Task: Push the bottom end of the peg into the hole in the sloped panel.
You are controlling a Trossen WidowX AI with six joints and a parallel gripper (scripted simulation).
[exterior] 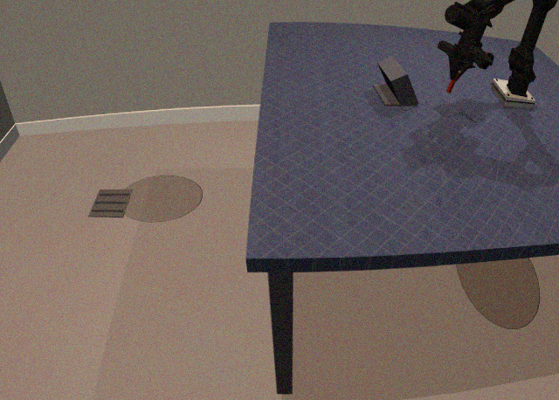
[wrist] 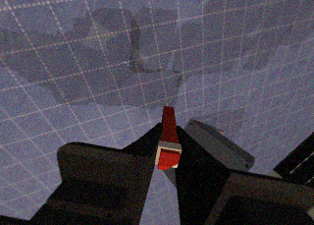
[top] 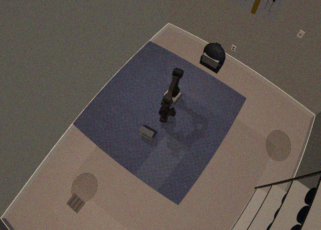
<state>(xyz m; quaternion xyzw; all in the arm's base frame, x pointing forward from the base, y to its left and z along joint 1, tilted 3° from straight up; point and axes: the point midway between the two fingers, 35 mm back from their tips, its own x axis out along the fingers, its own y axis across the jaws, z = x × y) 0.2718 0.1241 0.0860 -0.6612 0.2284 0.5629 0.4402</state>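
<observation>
Right now the grey sloped panel is 160 mm ahead of my gripper tip, 40 mm to the right of it and 50 mm below it. Also, from my gripper tip: red peg 10 mm behind, 20 mm above.
</observation>
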